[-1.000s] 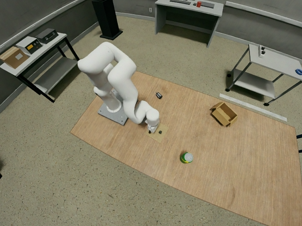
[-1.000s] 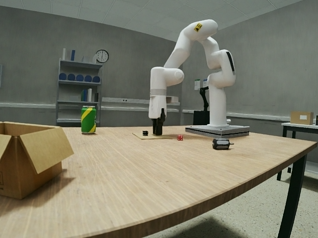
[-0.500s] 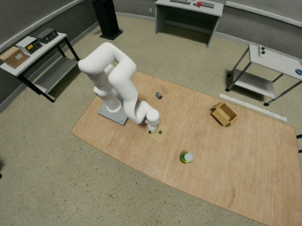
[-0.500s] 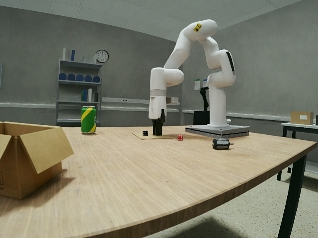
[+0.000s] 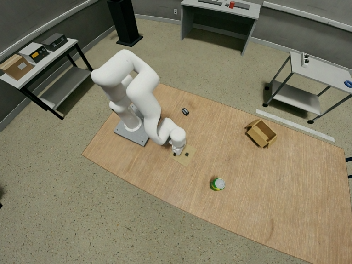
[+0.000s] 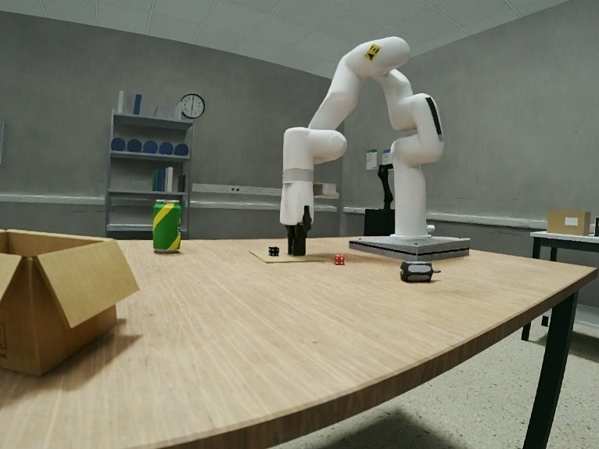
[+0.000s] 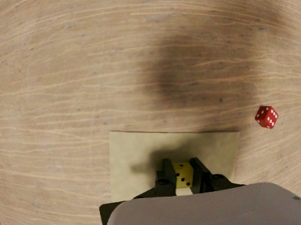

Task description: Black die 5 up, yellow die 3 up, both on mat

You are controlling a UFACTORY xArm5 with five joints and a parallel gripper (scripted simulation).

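The yellow die is 1 cm below my hand. The rest, counted from my hand: black die (6 cm ahead, 1 cm below); tan mat (3 cm ahead, 2 cm below); red die (5 cm behind, 11 cm to the left, 2 cm below).
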